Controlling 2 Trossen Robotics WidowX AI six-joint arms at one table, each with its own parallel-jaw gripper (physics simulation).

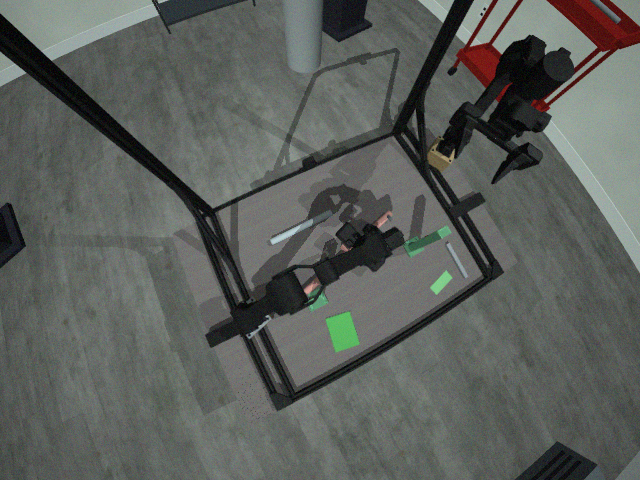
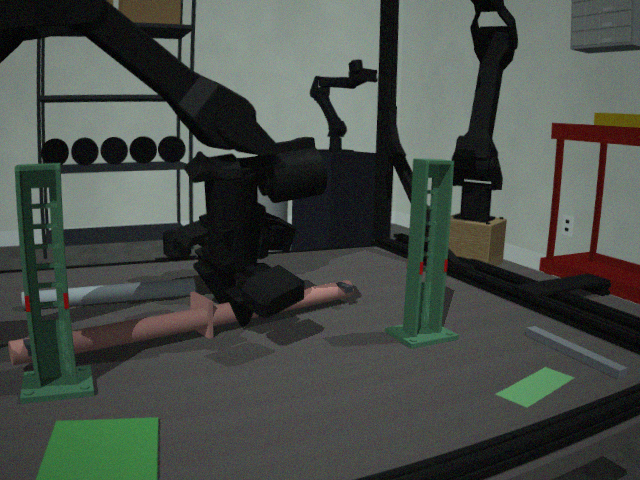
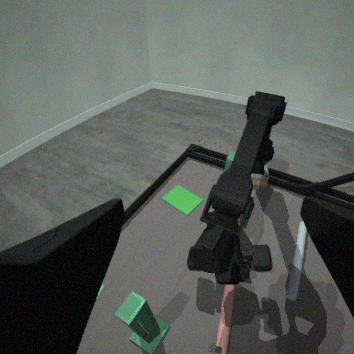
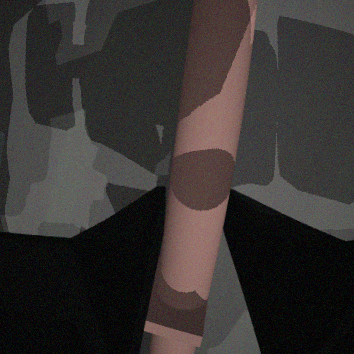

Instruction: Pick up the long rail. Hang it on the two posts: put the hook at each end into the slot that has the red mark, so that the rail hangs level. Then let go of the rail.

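Frame: origin at the left arm's base, x left, y back, z up, level; centimetres.
Where they show: left gripper, between the fingertips: [image 1: 474, 170] [image 3: 213, 206]; right gripper, between the fingertips: [image 1: 355, 244] [image 2: 237, 319] [image 4: 192, 195]; left arm's base, origin of its link: [image 1: 444, 148] [image 2: 474, 218]; right arm's base, origin of its link: [image 1: 250, 317] [image 3: 254, 167].
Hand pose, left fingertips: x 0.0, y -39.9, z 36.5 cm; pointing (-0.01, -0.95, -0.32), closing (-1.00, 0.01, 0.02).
Each offset is from my left fingertips to the centre of the thing. "pt": to the spot under its first point.
The long pink rail {dz -42.9, dx -11.7, dy -17.9 cm} [image 1: 383, 220] [image 2: 166, 324] [image 3: 226, 316] [image 4: 198, 239] lies low along the table, with a dark hook at its far end {pt dz -42.1, dx -3.9, dy +1.4 cm} [image 2: 347, 287]. My right gripper [image 1: 349, 240] [image 2: 239, 307] [image 3: 230, 279] [image 4: 192, 195] is shut on the rail near its middle. One green slotted post {dz -34.4, dx +8.9, dy -1.3 cm} [image 1: 428, 239] [image 2: 428, 248] [image 3: 138, 316] stands upright to the right, with a red mark {pt dz -36.1, dx +9.2, dy -3.5 cm} [image 2: 421, 268] on a slot. The second green post {dz -34.4, dx -11.8, dy -38.0 cm} [image 1: 316, 301] [image 3: 230, 159] is mostly hidden by the right arm. My left gripper [image 1: 485, 159] is open and empty, high beyond the table's right edge.
A grey rod {dz -44.0, dx -30.8, dy -19.0 cm} [image 1: 299, 229] [image 2: 128, 290] [image 3: 296, 260] lies behind the rail. A small grey bar {dz -44.8, dx +26.9, dy +3.8 cm} [image 1: 456, 259] [image 2: 542, 335] lies at the right. Flat green patches {dz -45.1, dx +2.1, dy -42.2 cm} [image 1: 342, 331] {dz -45.2, dx +25.3, dy -7.2 cm} [image 1: 441, 282] [image 2: 532, 386] [image 3: 182, 199] lie on the table. A black frame [image 1: 366, 354] rims it.
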